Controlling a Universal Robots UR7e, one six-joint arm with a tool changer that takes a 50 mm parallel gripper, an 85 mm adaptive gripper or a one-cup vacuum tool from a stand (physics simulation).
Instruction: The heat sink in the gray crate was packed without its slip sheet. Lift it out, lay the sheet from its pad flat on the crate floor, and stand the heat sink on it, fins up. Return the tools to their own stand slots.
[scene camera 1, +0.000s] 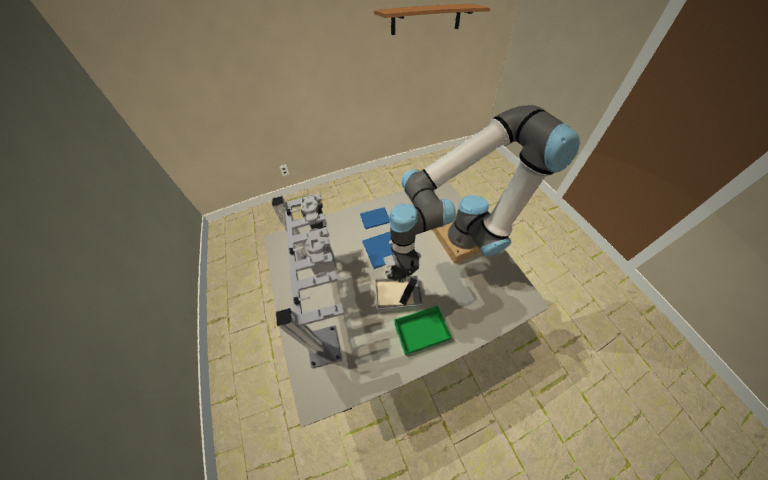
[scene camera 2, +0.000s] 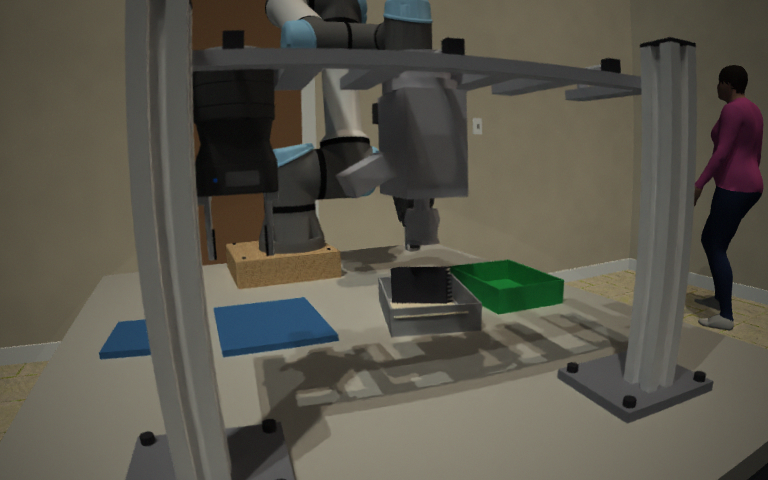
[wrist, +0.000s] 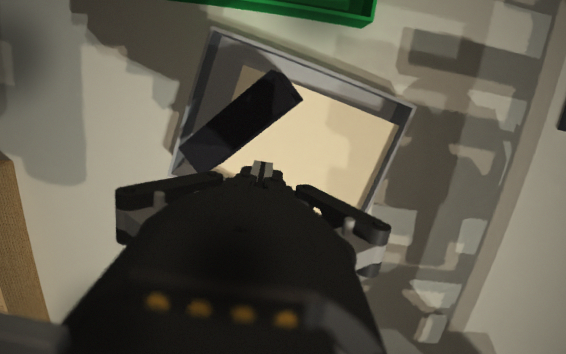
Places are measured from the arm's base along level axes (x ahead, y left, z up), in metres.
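Where they show: arm's base at its link origin: (scene camera 1: 463, 235) (scene camera 2: 292, 247).
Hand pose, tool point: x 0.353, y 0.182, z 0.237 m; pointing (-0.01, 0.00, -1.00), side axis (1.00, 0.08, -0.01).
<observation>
Things, the pixels of their top centre, and the offset from my tool point.
- black heat sink at its top centre: (wrist: 238, 128) (scene camera 2: 421, 264) (scene camera 1: 408, 287) 0.026 m back, 0.022 m left, 0.221 m down
- gray crate at its top centre: (wrist: 288, 141) (scene camera 2: 425, 289) (scene camera 1: 398, 291) 0.015 m ahead, 0.016 m left, 0.253 m down
- cream sheet at its top centre: (wrist: 302, 153) (scene camera 2: 422, 298) (scene camera 1: 394, 291) 0.031 m ahead, 0.005 m left, 0.264 m down
- green tray at its top centre: (scene camera 2: 504, 272) (scene camera 1: 422, 328) 0.040 m back, 0.188 m left, 0.253 m down
- gray vacuum tool at its top centre: (scene camera 2: 407, 51) (scene camera 1: 314, 239) 0.275 m ahead, 0.082 m right, 0.068 m up
The black heat sink (scene camera 1: 408, 290) (scene camera 2: 420, 284) (wrist: 242, 120) stands slantwise in the gray crate (scene camera 1: 396, 308) (scene camera 2: 433, 323) (wrist: 345, 92), toward one end, and rises above its rim. Comb-like fin edges show on its right side in scene camera 2. A cream sheet (scene camera 1: 389, 293) (wrist: 325, 140) lies flat in the crate, showing on both sides of the heat sink. My black adaptive gripper (scene camera 1: 398, 276) (scene camera 2: 412, 247) (wrist: 262, 171) hangs above the crate beside the heat sink, not touching it. Its fingertips are together with nothing between them. In scene camera 2 a stowed tool partly hides it.
A green tray (scene camera 1: 423, 331) (scene camera 2: 529, 297) (wrist: 367, 22) stands beside the crate. Two blue pads (scene camera 1: 374, 217) (scene camera 2: 274, 325) lie on the other side. The tool stand (scene camera 2: 659, 215) holds a black parallel gripper (scene camera 2: 235, 141) and a gray vacuum tool (scene camera 2: 424, 141). A wooden base (scene camera 2: 283, 274) carries the arm.
</observation>
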